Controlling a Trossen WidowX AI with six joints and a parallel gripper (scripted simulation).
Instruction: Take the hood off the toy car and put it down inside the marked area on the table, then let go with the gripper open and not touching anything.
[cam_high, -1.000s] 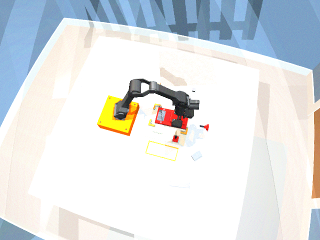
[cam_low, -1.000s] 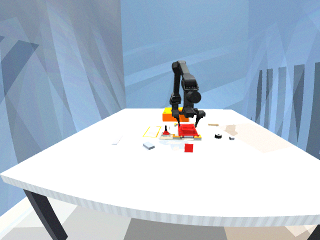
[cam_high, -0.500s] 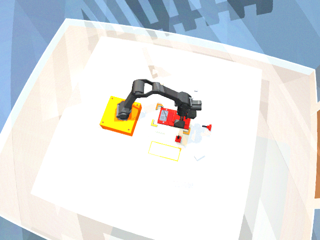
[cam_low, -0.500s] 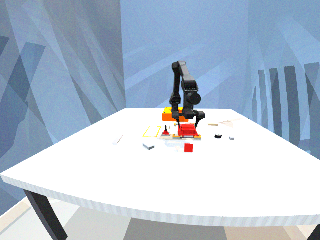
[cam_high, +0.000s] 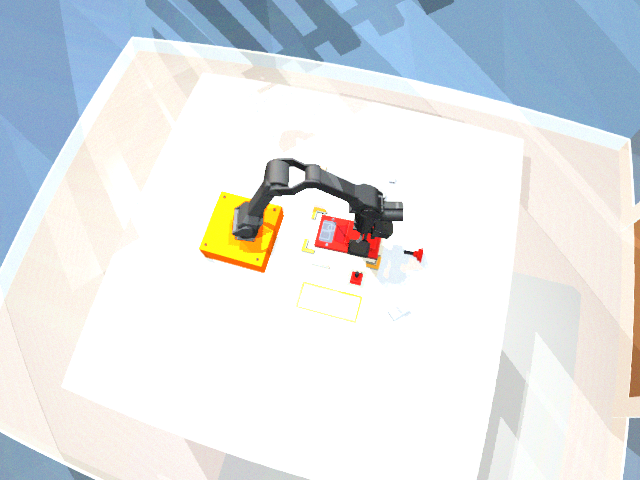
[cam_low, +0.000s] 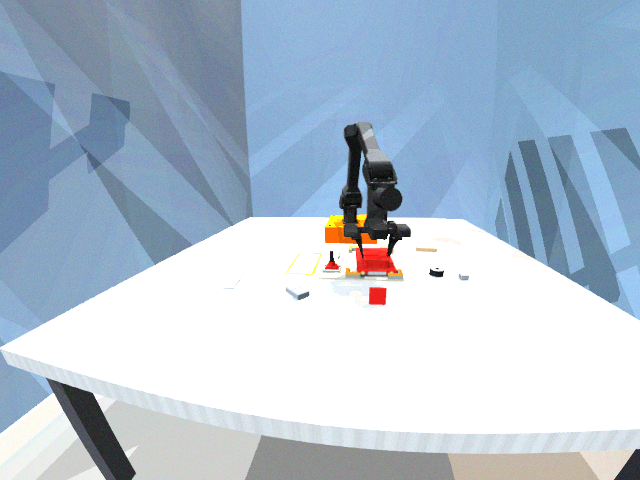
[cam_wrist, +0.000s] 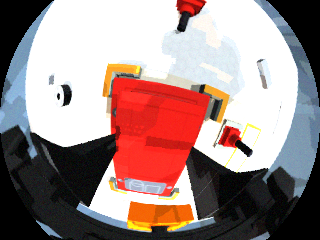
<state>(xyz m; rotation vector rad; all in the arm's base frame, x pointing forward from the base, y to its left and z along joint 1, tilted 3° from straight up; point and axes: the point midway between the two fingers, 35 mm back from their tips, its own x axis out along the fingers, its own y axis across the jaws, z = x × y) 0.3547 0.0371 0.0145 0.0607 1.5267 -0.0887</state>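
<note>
Right now my gripper tip is right at the red hood. Also, from my gripper tip: wooden stick: 16 cm behind, 22 cm to the left, 3 cm below; thin grey strip: 5 cm ahead, 40 cm to the right, 3 cm below; black wheel: 5 cm ahead, 17 cm to the left, 3 cm below.
</note>
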